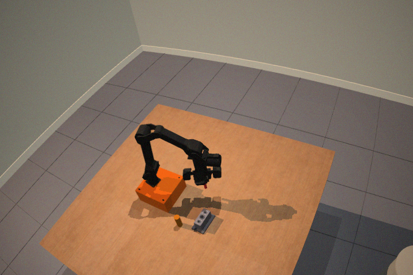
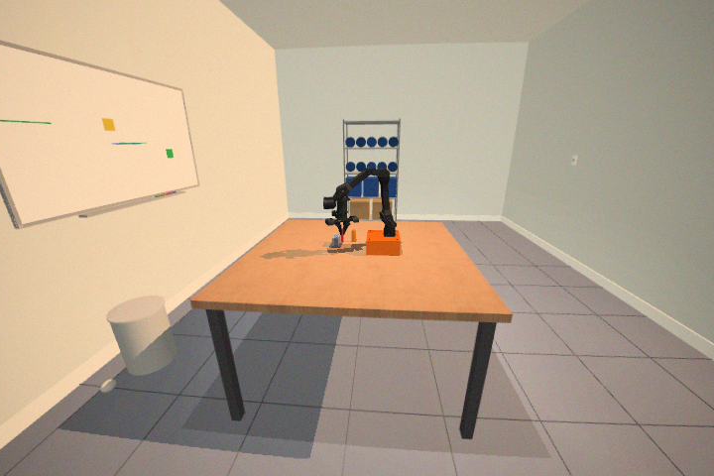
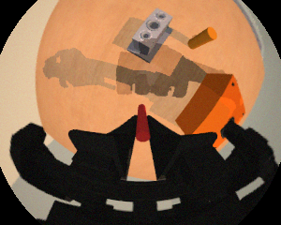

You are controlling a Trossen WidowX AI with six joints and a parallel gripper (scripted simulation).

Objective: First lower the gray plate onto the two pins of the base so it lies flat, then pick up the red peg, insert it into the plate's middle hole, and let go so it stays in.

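My gripper tip is now 14 cm to the left of the gray plate, 9 cm short of it and 7 cm above it. The rest, counted from my gripper tip: gray base 14 cm to the right, 11 cm below, 9 cm ahead; then orange cylinder 22 cm to the right, 8 cm below; then red peg right at my gripper tip.
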